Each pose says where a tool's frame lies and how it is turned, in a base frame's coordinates. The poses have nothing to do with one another.
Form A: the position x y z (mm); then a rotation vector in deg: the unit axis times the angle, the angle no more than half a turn.
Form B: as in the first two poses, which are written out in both.
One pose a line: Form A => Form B
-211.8 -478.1 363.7 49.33 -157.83 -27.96 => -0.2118 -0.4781 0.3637 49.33 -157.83 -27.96
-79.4 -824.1 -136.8 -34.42 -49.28 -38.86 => -0.0794 -0.8241 -0.1368 -34.42 -49.28 -38.86
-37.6 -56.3 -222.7 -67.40 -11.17 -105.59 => -0.0376 -0.0563 -0.2227 -67.40 -11.17 -105.59
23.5 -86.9 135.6 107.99 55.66 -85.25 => 0.0235 -0.0869 0.1356 107.99 55.66 -85.25
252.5 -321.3 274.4 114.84 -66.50 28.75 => 0.2525 -0.3213 0.2744 114.84 -66.50 28.75
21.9 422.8 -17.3 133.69 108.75 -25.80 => 0.0219 0.4228 -0.0173 133.69 108.75 -25.80
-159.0 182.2 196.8 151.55 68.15 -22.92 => -0.1590 0.1822 0.1968 151.55 68.15 -22.92
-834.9 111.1 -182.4 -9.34 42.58 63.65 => -0.8349 0.1111 -0.1824 -9.34 42.58 63.65
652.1 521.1 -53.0 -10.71 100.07 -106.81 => 0.6521 0.5211 -0.0530 -10.71 100.07 -106.81
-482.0 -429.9 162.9 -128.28 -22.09 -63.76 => -0.4820 -0.4299 0.1629 -128.28 -22.09 -63.76
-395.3 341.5 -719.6 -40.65 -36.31 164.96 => -0.3953 0.3415 -0.7196 -40.65 -36.31 164.96
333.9 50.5 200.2 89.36 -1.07 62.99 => 0.3339 0.0505 0.2002 89.36 -1.07 62.99
